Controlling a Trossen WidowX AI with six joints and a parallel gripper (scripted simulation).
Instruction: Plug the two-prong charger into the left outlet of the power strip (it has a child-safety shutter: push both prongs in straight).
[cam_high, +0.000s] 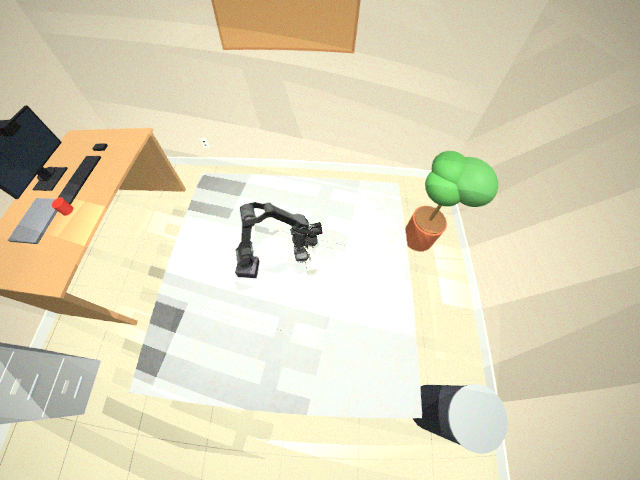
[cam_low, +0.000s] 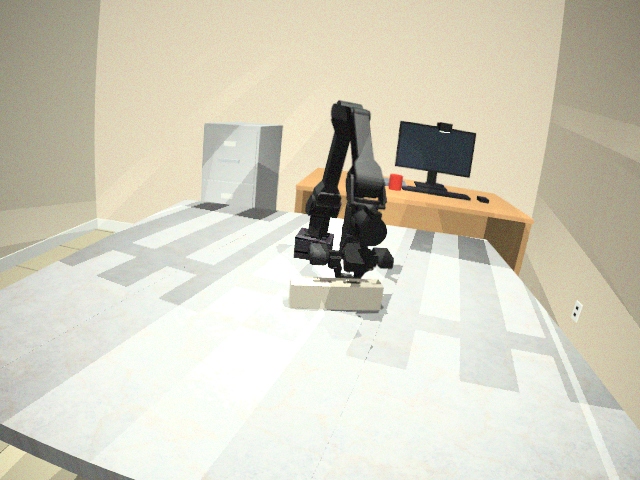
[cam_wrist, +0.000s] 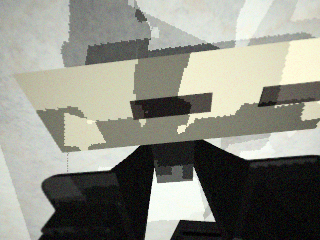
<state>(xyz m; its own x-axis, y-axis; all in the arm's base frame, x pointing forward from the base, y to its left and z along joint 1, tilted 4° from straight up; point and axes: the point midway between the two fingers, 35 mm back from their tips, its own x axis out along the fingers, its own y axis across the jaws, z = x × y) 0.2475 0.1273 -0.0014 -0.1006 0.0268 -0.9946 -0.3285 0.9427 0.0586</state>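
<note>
The two-prong charger is 20 mm ahead of my gripper tip, 10 mm to the left of it and 10 mm above it.
</note>
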